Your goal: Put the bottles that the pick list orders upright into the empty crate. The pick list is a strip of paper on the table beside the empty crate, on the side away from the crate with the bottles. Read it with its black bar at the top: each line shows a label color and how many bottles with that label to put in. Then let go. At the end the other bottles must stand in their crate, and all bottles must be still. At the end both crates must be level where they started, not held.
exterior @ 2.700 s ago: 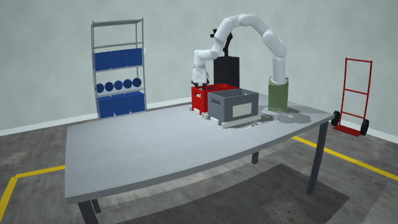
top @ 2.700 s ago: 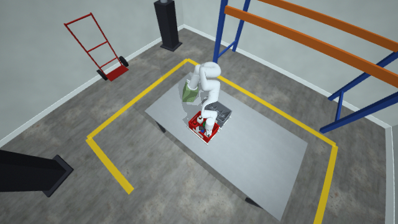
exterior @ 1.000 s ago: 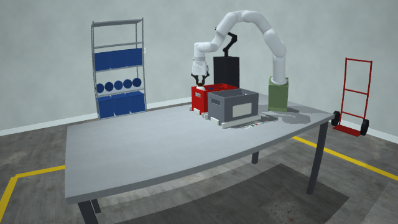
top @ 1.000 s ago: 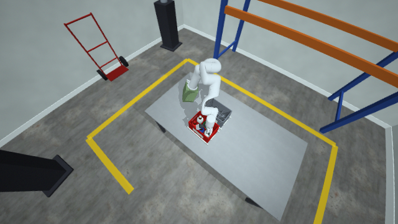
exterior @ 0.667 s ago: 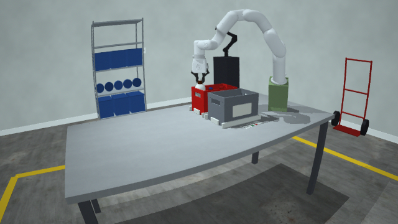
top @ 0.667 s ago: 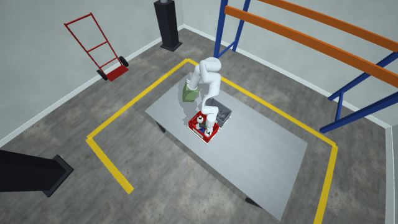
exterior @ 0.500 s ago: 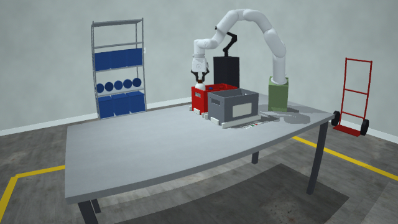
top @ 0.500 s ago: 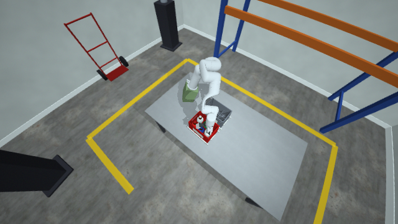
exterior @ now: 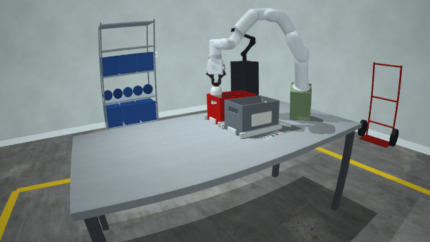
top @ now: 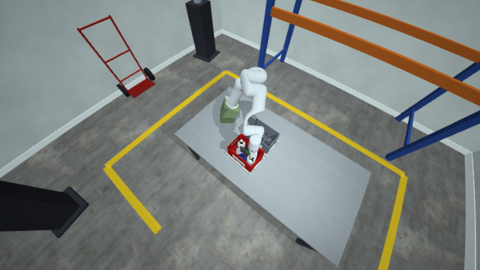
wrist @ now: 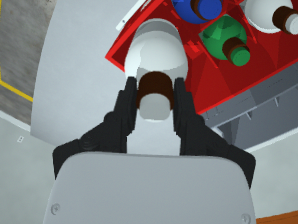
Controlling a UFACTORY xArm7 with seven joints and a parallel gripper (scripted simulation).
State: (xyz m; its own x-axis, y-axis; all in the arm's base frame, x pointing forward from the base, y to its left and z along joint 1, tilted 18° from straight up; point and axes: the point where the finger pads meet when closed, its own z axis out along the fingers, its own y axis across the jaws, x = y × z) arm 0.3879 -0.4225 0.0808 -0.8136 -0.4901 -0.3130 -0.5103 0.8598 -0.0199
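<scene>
Right now my hand is 70 mm above the white-label bottle. The rest, counted from my hand: red crate: 170 mm below, 80 mm behind, 60 mm to the left; green-labelled bottle: 170 mm below, 100 mm to the left, 60 mm behind; blue-capped bottle: 170 mm below, 80 mm behind, 20 mm to the left.
</scene>
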